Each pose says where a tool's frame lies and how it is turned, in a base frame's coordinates. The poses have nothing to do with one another.
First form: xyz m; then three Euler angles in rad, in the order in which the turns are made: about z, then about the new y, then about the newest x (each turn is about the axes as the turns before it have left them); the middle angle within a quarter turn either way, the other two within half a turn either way.
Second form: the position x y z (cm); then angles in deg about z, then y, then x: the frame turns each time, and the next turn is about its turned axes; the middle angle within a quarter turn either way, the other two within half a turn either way. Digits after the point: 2 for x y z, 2 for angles.
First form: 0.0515, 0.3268, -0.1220, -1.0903, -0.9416, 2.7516
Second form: 5.15, 32.68, -12.20, -62.47, -53.95, 157.66
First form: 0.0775, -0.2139, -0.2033, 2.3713, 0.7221, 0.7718
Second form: 7.75, -21.39, -20.33, 135.87, 41.37, 44.22
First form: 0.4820, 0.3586, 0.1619, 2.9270, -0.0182, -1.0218
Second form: 48.20, 35.86, 16.19, 167.70, -1.04, -58.54
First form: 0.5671, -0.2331, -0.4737, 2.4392, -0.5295, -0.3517
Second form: 56.71, -23.31, -47.37, 139.76, -30.34, -20.15
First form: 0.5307, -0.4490, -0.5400, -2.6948, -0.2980, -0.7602
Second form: 53.07, -44.90, -54.00, -154.40, -17.07, -43.56
